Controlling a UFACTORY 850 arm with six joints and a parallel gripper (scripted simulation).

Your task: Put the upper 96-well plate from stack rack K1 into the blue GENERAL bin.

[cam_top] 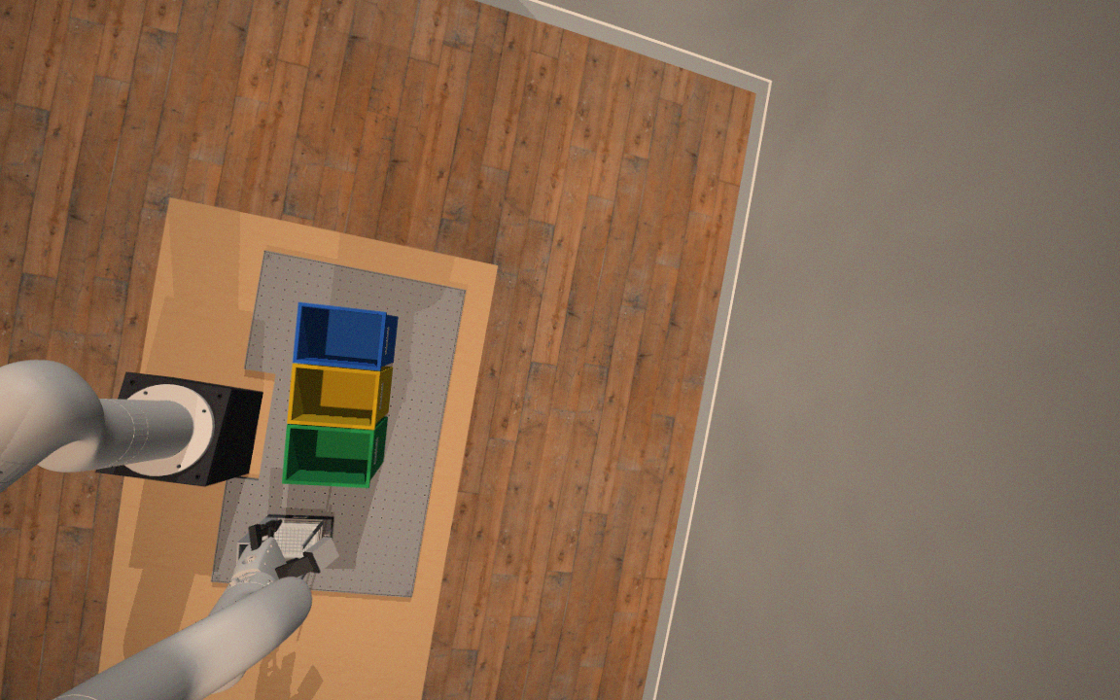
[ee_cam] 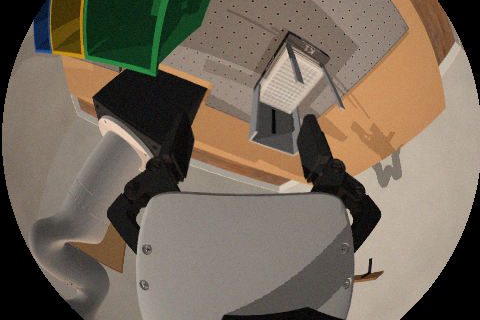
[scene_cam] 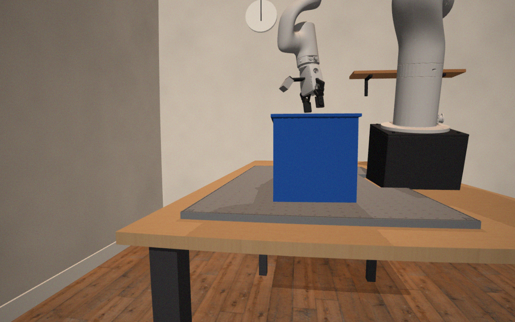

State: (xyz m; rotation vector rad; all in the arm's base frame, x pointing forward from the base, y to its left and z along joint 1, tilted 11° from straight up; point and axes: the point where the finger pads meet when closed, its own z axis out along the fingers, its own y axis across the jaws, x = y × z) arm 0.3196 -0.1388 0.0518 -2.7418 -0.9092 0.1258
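Right now the 96-well plate is 21 cm below my hand, 11 cm to the right of it and 3 cm behind it. The rest, counted from my hand: yellow bin 30 cm to the left, 16 cm below, 1 cm behind; green bin 18 cm to the left, 16 cm below, 2 cm ahead; blue bin 43 cm to the left, 16 cm below, 4 cm behind.
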